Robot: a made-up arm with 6 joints.
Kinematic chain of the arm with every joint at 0, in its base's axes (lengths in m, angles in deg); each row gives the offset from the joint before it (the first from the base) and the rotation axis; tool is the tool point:
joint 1: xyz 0 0 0.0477 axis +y
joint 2: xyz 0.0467 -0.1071 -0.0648 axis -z
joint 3: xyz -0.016 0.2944 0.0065 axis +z
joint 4: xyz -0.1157 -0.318 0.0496 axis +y
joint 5: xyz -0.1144 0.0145 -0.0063 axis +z
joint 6: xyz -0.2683 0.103 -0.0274 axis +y
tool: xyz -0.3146 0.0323 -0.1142
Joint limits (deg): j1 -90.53..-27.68 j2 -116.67..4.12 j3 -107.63..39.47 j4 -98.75..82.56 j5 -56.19..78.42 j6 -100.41..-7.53
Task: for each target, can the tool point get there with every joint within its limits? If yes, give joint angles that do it. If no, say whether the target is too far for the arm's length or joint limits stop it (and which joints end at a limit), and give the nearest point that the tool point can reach.
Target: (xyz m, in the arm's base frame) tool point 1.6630 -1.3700 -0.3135
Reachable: no: too far | nearest point 0.6620 -0.8579 -0.2460 | short by 1.126 m
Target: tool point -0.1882 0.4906 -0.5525
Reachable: yes | joints -55.75 -9.22 -33.00 10.23 -26.94 -24.38
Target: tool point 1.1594 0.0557 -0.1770
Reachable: no: joint limits stop it (at a limit: joint 3, joint 4, joint 6) | nearest point 0.7781 -0.0010 -0.1031 | short by 0.393 m
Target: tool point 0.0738 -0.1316 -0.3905
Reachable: yes | joints -34.07 -50.38 0.78 -25.22 -19.18 -92.75
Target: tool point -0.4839 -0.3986 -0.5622
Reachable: yes | joints -61.68 -63.53 -54.98 62.55 39.53 -82.70
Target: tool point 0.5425 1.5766 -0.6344
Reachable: no: too far | nearest point 0.2888 0.9951 -0.3833 | short by 0.682 m
